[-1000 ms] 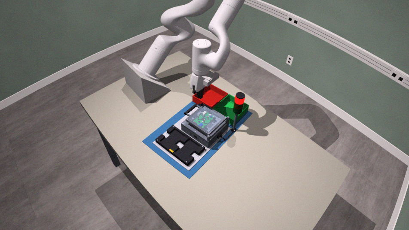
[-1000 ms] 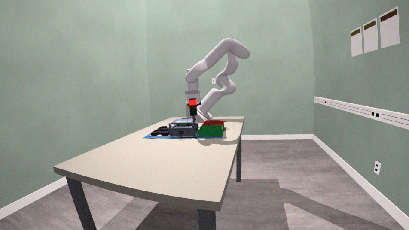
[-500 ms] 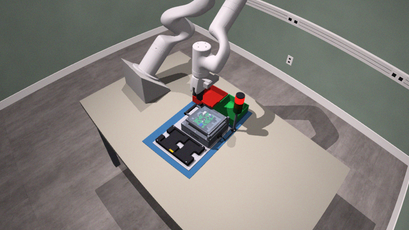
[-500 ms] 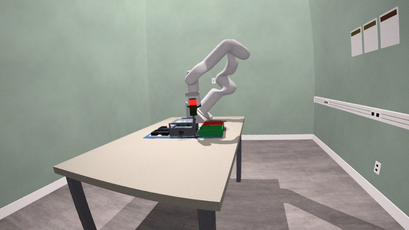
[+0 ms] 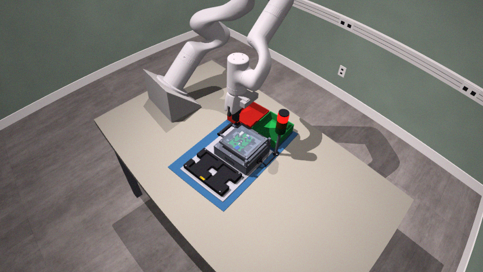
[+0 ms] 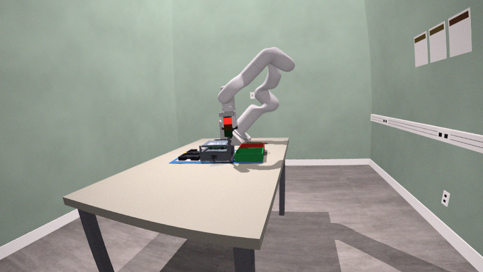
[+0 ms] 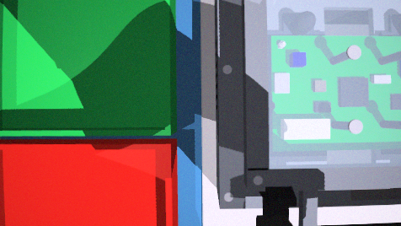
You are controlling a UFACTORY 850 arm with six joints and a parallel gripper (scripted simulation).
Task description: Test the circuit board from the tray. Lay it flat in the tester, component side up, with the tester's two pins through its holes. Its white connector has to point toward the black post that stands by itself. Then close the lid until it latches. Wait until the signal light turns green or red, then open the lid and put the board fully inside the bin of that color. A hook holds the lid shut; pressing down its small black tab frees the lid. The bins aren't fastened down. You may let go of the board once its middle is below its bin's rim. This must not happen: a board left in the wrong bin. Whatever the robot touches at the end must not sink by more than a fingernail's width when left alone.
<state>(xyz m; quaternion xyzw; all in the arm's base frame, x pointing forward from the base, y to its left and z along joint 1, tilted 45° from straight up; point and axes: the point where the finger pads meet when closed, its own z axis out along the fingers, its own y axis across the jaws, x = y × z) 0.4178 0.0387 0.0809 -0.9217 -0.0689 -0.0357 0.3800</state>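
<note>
Right now my hand is 3 cm above the black latch part and 2 cm short of it. From my hand the other things lie so: red bin 13 cm to the left, 11 cm below, 5 cm behind; lid 9 cm ahead, 5 cm to the right, 3 cm below; green circuit board 9 cm ahead, 5 cm to the right, 5 cm below.
</note>
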